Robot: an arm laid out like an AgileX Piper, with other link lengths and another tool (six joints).
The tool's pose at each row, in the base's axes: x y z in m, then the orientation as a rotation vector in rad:
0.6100 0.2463 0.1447 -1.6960 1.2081 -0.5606
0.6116 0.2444 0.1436 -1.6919 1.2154 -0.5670
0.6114 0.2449 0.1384 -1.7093 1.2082 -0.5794
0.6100 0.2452 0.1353 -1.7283 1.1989 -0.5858
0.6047 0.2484 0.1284 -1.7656 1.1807 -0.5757
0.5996 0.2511 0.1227 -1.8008 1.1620 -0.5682
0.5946 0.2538 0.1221 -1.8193 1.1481 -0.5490
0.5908 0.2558 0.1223 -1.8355 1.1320 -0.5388
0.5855 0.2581 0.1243 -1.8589 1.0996 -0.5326
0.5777 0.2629 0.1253 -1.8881 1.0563 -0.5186
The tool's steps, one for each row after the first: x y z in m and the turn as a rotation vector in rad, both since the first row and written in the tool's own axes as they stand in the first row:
0.0025 0.0003 0.0009 0.0016 0.0081 0.0029
0.0028 0.0050 0.0033 -0.0051 0.0135 -0.0150
0.0024 0.0084 0.0037 -0.0137 0.0140 -0.0322
-0.0016 0.0167 0.0040 -0.0370 0.0003 -0.0561
-0.0053 0.0239 0.0038 -0.0580 -0.0117 -0.0803
-0.0097 0.0266 0.0013 -0.0716 -0.0301 -0.0885
-0.0130 0.0281 -0.0010 -0.0802 -0.0440 -0.1005
-0.0176 0.0287 -0.0050 -0.0864 -0.0636 -0.1259
-0.0252 0.0311 -0.0095 -0.0953 -0.0933 -0.1565

